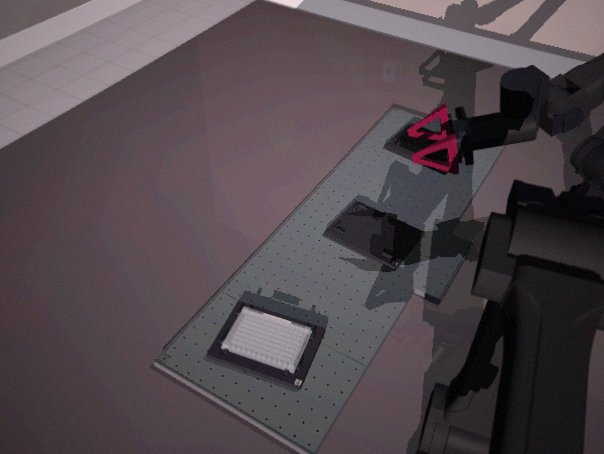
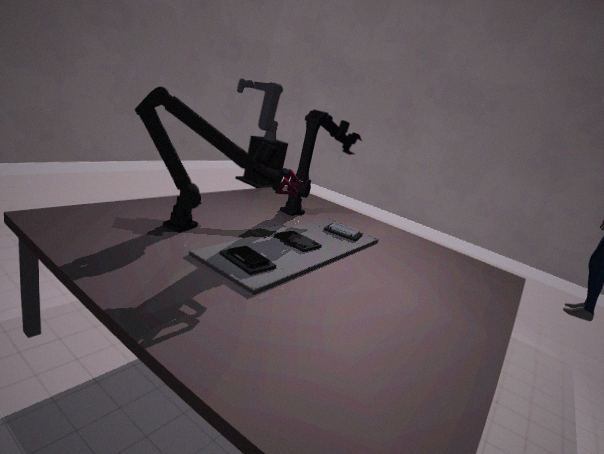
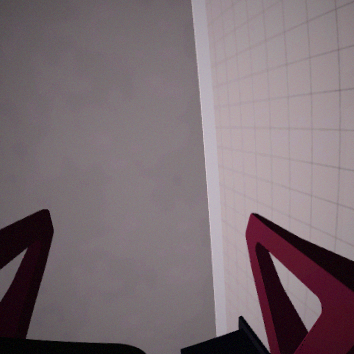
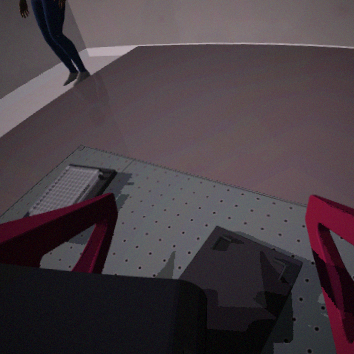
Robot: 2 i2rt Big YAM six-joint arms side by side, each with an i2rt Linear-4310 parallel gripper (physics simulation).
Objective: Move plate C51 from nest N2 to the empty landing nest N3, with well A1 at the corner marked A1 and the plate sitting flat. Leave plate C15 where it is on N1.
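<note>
A white well plate (image 1: pixel 267 340) (image 2: pixel 344 230) (image 4: pixel 67 187) sits in a dark nest (image 1: pixel 260 367) at one end of the board and looks flat. The middle nest (image 1: pixel 370 232) (image 2: pixel 300 241) (image 4: pixel 240 280) holds no plate. A dark plate (image 2: pixel 247 257) sits in the nest at the other end. Plate and nest labels and the A1 mark are not readable. My right gripper (image 1: pixel 412 146) (image 2: pixel 289 183) (image 4: pixel 208 205) is open and empty, raised above the board. My left gripper (image 2: pixel 357 145) (image 3: pixel 150 222) is open and empty, held high and away from the board.
The perforated grey board (image 1: pixel 280 270) (image 2: pixel 300 265) (image 4: pixel 165 215) lies on the brown table (image 1: pixel 150 225) (image 2: pixel 400 350). Arm shadows cross the board and the middle nest. A dark box-like stand (image 2: pixel 267 155) is behind the table between the arms. A person's legs (image 2: pixel 596 270) (image 4: pixel 55 35) show beyond the table.
</note>
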